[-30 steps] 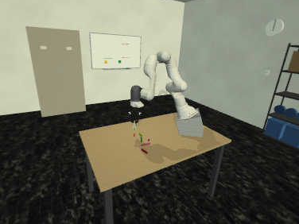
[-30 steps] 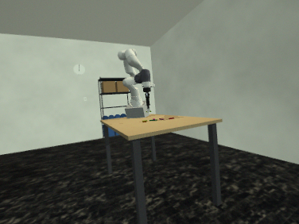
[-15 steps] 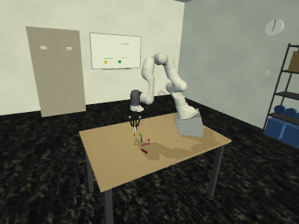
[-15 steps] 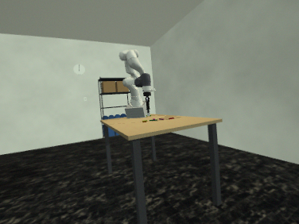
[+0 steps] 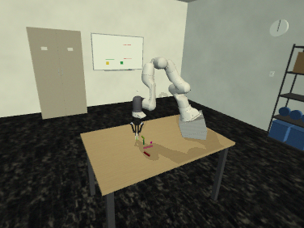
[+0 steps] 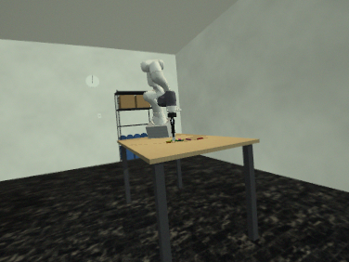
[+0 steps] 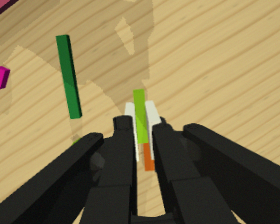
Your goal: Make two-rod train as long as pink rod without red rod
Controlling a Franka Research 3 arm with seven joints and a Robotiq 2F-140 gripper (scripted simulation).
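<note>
The orange rod lies 20 mm behind my hand, 40 mm to the right of it and 40 mm below it. From my hand the other things lie so: pink rod 40 mm behind, 160 mm to the left, 40 mm below; then green rod 40 mm behind, 70 mm to the left, 40 mm below; then magenta rod 100 mm behind, 100 mm to the left, 40 mm below.
</note>
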